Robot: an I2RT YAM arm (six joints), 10 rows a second.
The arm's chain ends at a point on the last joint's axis. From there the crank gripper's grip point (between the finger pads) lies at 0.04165 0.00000 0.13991 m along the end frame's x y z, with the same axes.
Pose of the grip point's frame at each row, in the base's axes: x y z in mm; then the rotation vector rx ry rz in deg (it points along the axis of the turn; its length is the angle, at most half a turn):
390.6, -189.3, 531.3, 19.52, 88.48, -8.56
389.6, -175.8, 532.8, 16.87, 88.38, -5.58
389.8, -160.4, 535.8, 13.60, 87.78, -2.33
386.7, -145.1, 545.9, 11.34, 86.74, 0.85
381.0, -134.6, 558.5, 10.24, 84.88, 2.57
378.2, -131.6, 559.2, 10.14, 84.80, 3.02
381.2, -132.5, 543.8, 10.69, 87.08, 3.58
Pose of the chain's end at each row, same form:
256.3, -151.2, 573.8, 19.52, 88.48, -8.56
252.7, -146.2, 573.9, 16.87, 88.38, -5.58
250.4, -140.5, 574.2, 13.60, 87.78, -2.33
245.4, -133.8, 580.9, 11.34, 86.74, 0.85
238.3, -127.6, 588.6, 10.24, 84.88, 2.57
235.4, -125.6, 589.0, 10.14, 84.80, 3.02
239.7, -127.5, 579.3, 10.69, 87.08, 3.58

